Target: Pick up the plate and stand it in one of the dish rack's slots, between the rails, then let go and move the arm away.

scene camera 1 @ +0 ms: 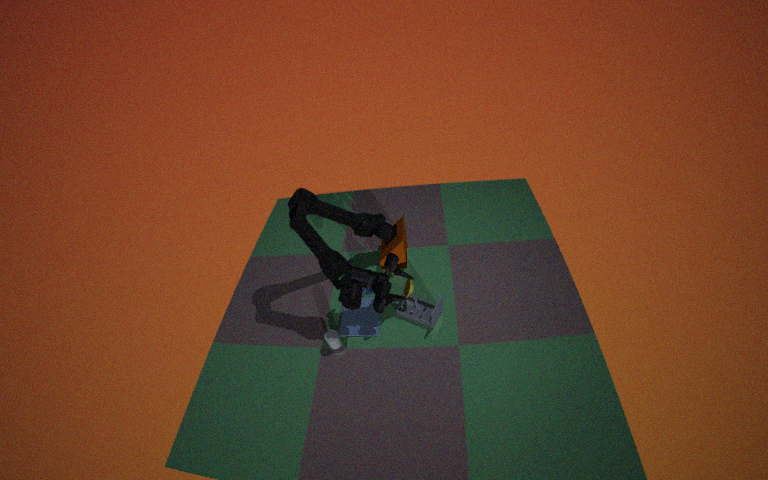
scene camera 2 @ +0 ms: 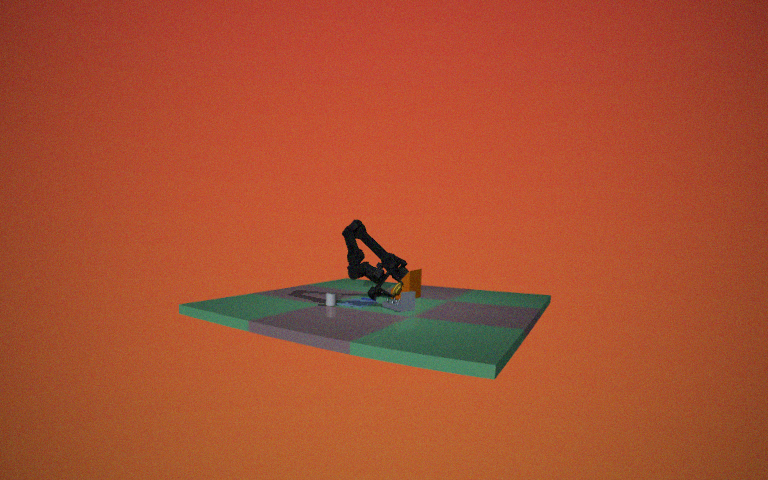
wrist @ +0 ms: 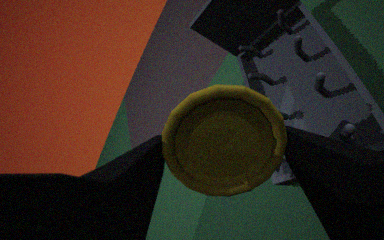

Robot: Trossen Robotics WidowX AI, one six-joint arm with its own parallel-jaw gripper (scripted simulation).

Scene:
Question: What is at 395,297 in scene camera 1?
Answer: My gripper.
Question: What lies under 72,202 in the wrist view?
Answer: My gripper.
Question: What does my gripper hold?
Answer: A yellow plate.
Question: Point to a blue-grey mat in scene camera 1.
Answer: At 364,321

